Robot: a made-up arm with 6 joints.
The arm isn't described. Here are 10 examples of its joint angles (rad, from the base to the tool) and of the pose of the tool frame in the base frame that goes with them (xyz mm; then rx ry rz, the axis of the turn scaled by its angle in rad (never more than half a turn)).
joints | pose
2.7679 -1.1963 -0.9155 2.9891 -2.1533 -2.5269 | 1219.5 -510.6 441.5 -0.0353 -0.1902 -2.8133
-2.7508 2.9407 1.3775 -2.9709 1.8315 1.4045 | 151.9 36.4 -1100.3 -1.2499 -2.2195 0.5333
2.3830 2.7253 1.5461 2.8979 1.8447 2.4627 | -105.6 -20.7 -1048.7 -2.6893 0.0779 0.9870
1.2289 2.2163 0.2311 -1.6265 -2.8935 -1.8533 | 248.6 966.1 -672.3 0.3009 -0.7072 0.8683
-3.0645 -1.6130 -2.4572 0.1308 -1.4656 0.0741 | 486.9 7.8 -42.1 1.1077 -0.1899 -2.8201
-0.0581 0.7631 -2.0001 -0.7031 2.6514 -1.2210 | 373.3 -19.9 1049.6 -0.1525 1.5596 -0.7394
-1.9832 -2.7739 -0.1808 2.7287 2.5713 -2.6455 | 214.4 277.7 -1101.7 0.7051 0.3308 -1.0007
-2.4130 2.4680 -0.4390 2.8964 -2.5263 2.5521 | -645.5 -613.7 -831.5 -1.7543 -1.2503 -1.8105
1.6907 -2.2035 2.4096 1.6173 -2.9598 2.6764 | 65.1 -721.4 -88.4 -0.9531 2.8268 -0.3429
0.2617 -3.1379 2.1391 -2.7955 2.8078 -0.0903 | -308.1 -48.7 -670.6 2.6734 0.8870 0.9863
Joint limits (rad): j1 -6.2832..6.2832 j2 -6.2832..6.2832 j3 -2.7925..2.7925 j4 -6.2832..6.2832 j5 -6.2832..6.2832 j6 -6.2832..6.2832
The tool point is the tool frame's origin. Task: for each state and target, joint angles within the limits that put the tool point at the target. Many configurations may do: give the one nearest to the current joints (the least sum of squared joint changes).
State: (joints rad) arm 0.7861 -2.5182 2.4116 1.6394 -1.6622 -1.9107
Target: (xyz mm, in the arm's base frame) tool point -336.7 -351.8 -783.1
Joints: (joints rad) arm 0.5883 -3.1340 1.6822 1.3847 -1.6729 -1.9107
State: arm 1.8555 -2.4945 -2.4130 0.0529 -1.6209 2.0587
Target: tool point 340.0 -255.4 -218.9
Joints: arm 2.5093 -1.9949 -2.4224 0.2967 -1.8093 2.0587
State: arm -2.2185 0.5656 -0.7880 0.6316 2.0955 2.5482
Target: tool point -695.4 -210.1 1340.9
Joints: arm -3.0072 0.6835 -0.7403 0.4939 2.1238 2.5482
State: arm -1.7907 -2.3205 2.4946 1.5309 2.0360 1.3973
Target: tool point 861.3 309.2 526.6
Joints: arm -2.5734 -1.6516 1.9006 1.7174 1.8431 1.3973
